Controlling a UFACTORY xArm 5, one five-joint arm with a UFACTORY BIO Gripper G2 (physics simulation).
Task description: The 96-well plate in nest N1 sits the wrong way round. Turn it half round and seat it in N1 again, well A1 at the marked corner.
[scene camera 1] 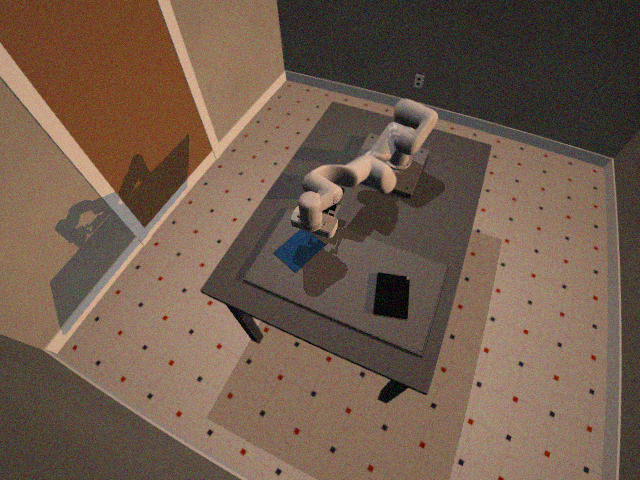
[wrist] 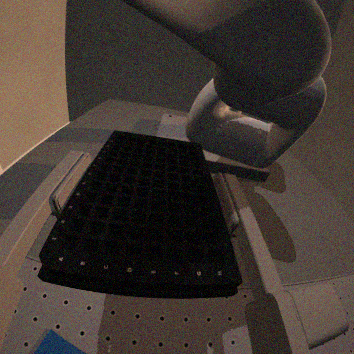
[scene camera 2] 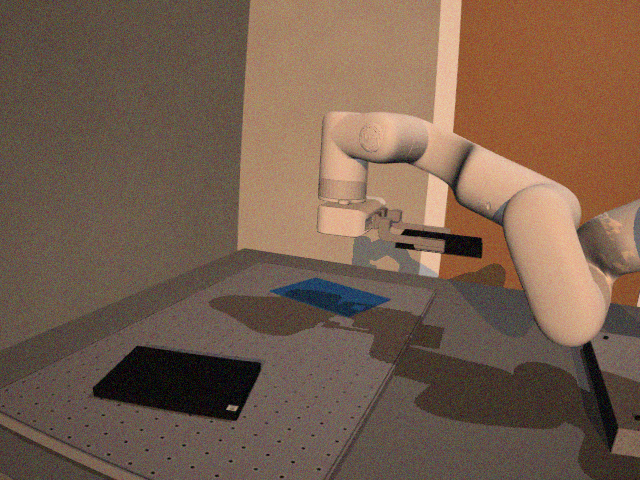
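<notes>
The black 96-well plate (scene camera 1: 331,209) (scene camera 2: 465,245) (wrist: 145,210) is held roughly level, well above the table. My gripper (scene camera 2: 445,239) (wrist: 150,167) is shut on it, one finger along each long side. In the wrist view, small letters run along the plate's near edge, with A at the left, and marks run up its left side. In scene camera 1 the arm covers most of the plate and the fingers. The black nest, seemingly N1, (scene camera 1: 391,295) (scene camera 2: 178,382) lies on the perforated board, away from the plate. A small white mark (scene camera 1: 407,277) (scene camera 2: 232,408) shows at one nest corner.
A blue sheet (scene camera 1: 290,253) (scene camera 2: 372,300) (wrist: 57,345) lies flat on the perforated board (scene camera 1: 356,258) (scene camera 2: 305,413), partly under the arm's shadow. The arm's base plate (scene camera 1: 419,167) (scene camera 2: 625,439) stands on the table beyond the board. Walls stand behind the table.
</notes>
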